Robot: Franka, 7 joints.
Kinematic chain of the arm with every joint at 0, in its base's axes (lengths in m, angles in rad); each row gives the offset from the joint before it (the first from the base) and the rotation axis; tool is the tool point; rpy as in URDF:
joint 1: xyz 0 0 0.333 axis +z
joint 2: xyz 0 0 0 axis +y
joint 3: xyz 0 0 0.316 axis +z
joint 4: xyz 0.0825 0 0 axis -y
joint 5: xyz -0.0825 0 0.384 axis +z
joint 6: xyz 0 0 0 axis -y
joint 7: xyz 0.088 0 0 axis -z
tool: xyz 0 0 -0.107 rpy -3.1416 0 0
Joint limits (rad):
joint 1: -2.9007..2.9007
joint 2: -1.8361..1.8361
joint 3: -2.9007..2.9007
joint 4: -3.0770..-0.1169
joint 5: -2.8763..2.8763
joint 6: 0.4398..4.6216
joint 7: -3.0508..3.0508
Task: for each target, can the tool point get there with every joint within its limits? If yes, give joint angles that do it. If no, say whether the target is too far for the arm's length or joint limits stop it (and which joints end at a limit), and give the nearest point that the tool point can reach.
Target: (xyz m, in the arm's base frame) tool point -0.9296 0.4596 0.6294
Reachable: no: too far | nearest point -0.7394 0.3656 0.5688 | short by 0.221 m
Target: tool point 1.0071 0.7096 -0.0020
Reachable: no: too far | nearest point 0.6767 0.4768 0.1079 | short by 0.419 m
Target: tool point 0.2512 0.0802 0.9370
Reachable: yes | joints -2.4033 -1.1399 0.5266 -1.2603 1.9087 3.9778 1.3072
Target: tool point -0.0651 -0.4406 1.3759
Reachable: no: too far | nearest point -0.0492 -0.3333 1.1220 | short by 0.276 m
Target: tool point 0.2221 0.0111 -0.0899
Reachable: yes | joints 0.6915 1.2386 -0.0949 -2.5585 -2.3172 1.3858 0.7652
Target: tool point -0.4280 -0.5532 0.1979
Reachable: yes | joints 1.6752 -1.0498 2.2445 -1.6206 1.6584 2.5497 1.4997
